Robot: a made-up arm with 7 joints.
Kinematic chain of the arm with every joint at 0, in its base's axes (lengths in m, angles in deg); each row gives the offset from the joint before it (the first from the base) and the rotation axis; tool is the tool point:
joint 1: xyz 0 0 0.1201 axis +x
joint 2: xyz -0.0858 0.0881 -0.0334 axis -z
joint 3: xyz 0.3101 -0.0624 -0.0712 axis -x
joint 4: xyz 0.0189 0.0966 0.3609 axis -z
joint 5: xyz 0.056 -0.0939 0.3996 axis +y
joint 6: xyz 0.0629 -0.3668 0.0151 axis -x
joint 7: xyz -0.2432 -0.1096 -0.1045 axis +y
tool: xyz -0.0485 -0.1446 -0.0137
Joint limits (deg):
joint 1: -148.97..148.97
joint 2: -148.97..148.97
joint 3: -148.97..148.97
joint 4: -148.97..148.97
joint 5: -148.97..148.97
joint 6: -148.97..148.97
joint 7: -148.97..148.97
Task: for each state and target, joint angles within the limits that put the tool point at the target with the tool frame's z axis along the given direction. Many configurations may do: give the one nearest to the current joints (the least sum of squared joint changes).
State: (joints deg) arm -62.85 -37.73 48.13 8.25 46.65 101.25 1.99
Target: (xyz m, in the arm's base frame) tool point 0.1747 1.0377 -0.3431 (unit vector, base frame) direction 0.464 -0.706 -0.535
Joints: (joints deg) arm -78.79 -0.02 55.44 18.39 51.86 87.24 11.88
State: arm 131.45 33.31 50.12 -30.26 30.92 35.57 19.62
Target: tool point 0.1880 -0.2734 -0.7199 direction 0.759 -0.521 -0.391
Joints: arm 147.31 38.02 40.32 -21.90 17.92 -4.65 9.62
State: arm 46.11 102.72 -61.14 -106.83 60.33 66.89 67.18
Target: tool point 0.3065 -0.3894 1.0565 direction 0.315 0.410 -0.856
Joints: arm 17.77 69.62 -16.75 -148.97 88.14 97.93 92.38
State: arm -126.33 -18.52 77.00 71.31 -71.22 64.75 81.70
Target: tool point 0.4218 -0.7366 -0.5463 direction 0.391 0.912 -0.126
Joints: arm -111.88 37.41 79.61 109.13 -21.27 93.15 45.04
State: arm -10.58 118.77 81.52 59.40 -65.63 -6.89 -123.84
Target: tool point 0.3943 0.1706 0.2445 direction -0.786 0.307 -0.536
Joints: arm -4.15 110.10 87.67 70.88 -47.68 -23.35 -105.42
